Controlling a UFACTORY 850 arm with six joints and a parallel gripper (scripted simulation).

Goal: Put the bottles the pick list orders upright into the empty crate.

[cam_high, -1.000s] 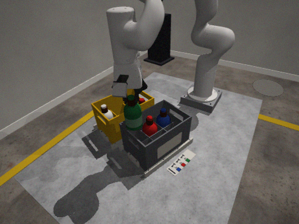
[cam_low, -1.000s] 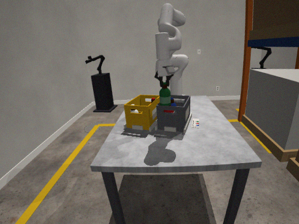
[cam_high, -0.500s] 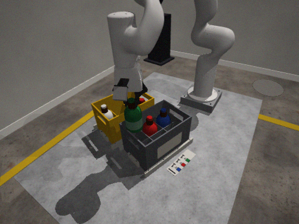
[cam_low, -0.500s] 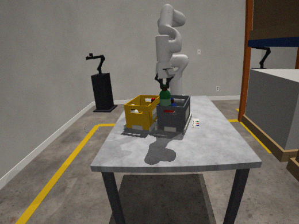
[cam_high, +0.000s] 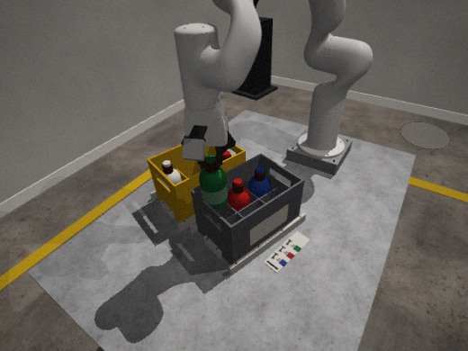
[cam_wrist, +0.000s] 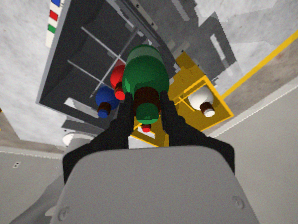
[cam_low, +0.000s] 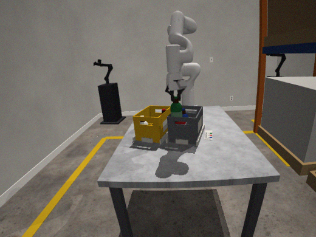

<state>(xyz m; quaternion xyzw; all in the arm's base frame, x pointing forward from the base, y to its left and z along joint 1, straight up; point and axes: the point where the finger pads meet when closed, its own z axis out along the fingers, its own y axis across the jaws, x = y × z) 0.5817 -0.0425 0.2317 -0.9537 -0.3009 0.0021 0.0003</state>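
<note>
Right now my hand is 7 cm above the green-label bottle. Round my hand: grey crate: 20 cm below, 8 cm behind, 6 cm to the left; blue-label bottle: 20 cm below, 18 cm behind, 3 cm to the left; red bottle: 20 cm below, 9 cm behind, 1 cm to the left.
</note>
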